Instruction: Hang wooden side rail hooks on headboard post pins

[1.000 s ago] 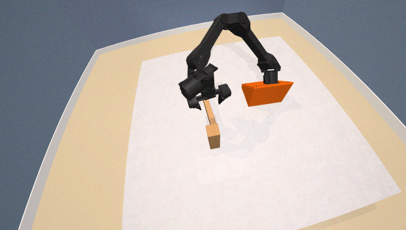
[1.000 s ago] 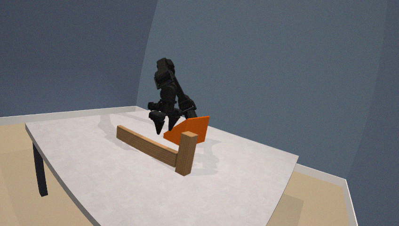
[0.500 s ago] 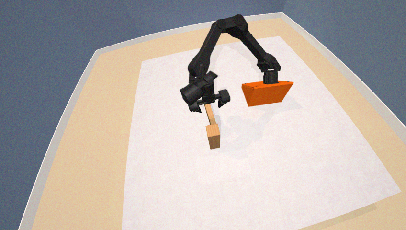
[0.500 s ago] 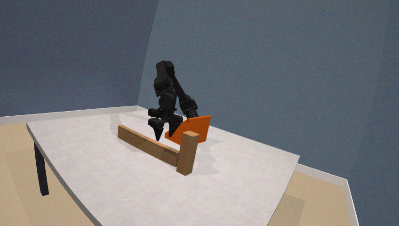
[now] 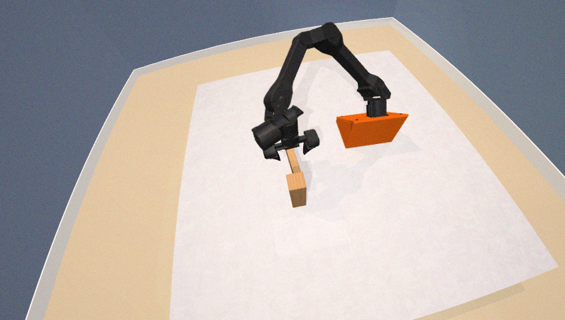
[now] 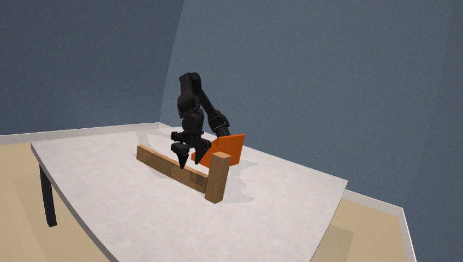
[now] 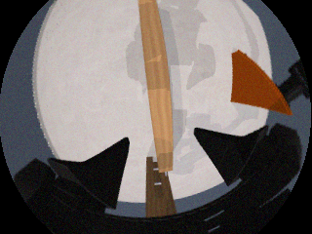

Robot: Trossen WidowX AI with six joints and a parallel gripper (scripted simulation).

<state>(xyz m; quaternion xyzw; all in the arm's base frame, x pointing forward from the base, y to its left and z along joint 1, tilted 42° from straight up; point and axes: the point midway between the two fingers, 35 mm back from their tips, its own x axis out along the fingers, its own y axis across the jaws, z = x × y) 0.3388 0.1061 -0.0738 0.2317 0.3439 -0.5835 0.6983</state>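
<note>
Now: the headboard post 1 cm behind my gripper tip, 14 cm to the left of it and 1 cm above it.
</note>
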